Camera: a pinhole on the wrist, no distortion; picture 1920 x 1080 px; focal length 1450.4 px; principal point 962.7 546.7 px. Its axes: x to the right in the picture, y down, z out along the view. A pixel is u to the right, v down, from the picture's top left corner.
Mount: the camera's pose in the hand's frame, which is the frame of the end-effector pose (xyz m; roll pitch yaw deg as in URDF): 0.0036 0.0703 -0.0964 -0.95 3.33 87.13
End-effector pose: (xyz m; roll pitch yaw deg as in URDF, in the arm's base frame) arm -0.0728 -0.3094 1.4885 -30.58 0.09 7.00
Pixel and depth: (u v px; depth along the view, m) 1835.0 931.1 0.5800
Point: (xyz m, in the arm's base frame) -0.2886 0.2985 1.6506
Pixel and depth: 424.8 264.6 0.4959
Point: -0.0050 -0.1674 1.8872
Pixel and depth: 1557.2 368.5 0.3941
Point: -0.0627 0.0584 1.6084
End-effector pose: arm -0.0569 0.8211 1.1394 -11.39 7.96 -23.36
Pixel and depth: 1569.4 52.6 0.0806
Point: 0.0073 0.9042 1.0971
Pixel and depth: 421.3 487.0 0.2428
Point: -0.0232 0.8324 1.2868
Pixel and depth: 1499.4 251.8 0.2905
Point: 0.1092 0.9945 1.2759
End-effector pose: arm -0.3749 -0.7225 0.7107 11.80 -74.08 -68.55
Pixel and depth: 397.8 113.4 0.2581
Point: -0.4732 -0.6160 0.8242
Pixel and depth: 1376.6 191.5 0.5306
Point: -0.3830 -0.2816 0.9676
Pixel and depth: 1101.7 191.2 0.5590
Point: -0.4818 -0.3068 0.9731
